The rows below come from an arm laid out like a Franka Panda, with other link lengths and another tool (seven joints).
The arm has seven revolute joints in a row. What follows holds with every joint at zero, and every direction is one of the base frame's. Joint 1 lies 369.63 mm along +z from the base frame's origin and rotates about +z. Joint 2 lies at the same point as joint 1 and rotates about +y. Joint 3 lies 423.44 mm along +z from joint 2 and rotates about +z. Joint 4 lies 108.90 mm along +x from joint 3 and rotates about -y. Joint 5 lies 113.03 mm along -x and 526.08 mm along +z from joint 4 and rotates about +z. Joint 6 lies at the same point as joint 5 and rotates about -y. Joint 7 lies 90.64 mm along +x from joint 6 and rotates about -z. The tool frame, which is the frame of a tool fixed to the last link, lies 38.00 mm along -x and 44.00 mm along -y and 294.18 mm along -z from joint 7; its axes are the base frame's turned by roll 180.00, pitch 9.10 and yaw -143.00 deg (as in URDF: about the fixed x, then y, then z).
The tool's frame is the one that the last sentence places.
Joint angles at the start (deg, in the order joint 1, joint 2, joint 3, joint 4, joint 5, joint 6, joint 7):
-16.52 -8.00 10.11 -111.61 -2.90 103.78 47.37
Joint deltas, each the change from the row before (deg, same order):
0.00 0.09 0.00 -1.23 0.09 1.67 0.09
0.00 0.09 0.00 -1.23 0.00 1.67 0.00
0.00 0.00 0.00 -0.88 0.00 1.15 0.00
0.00 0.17 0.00 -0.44 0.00 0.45 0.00
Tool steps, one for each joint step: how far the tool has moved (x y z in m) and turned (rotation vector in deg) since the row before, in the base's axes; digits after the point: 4 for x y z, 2 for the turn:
0.0020 0.0001 -0.0123 0.08 -0.37 -0.02
0.0017 -0.0003 -0.0122 0.00 -0.35 0.09
0.0007 -0.0002 -0.0081 -0.01 -0.27 0.06
-0.0001 -0.0001 -0.0059 0.05 0.15 0.02

